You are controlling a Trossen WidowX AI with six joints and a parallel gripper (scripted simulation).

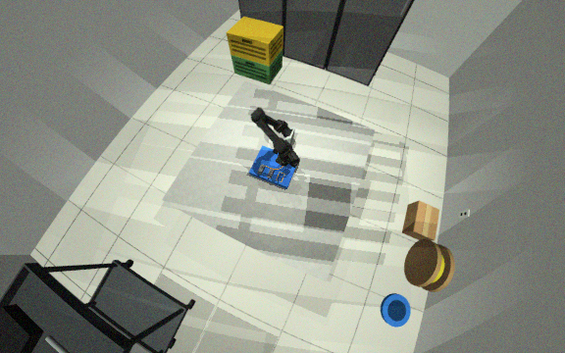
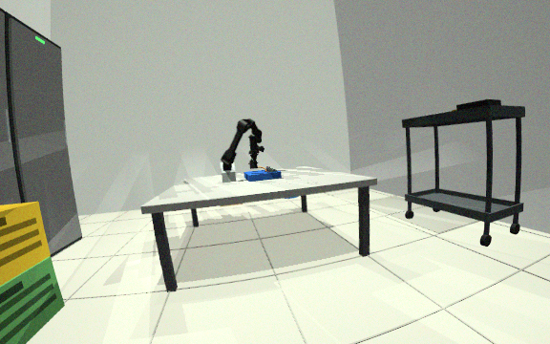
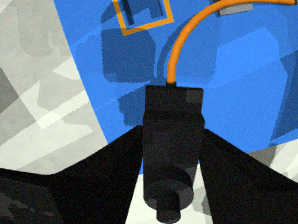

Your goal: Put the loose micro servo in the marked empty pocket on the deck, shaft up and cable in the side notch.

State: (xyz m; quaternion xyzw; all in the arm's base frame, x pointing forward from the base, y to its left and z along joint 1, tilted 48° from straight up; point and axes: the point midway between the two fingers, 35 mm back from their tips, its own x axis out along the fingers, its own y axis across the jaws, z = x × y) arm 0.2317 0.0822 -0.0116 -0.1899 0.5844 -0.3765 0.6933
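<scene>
Now: the blue deck 1 cm behind my gripper tip, 7 cm to the right of it and 10 cm below it.
</scene>
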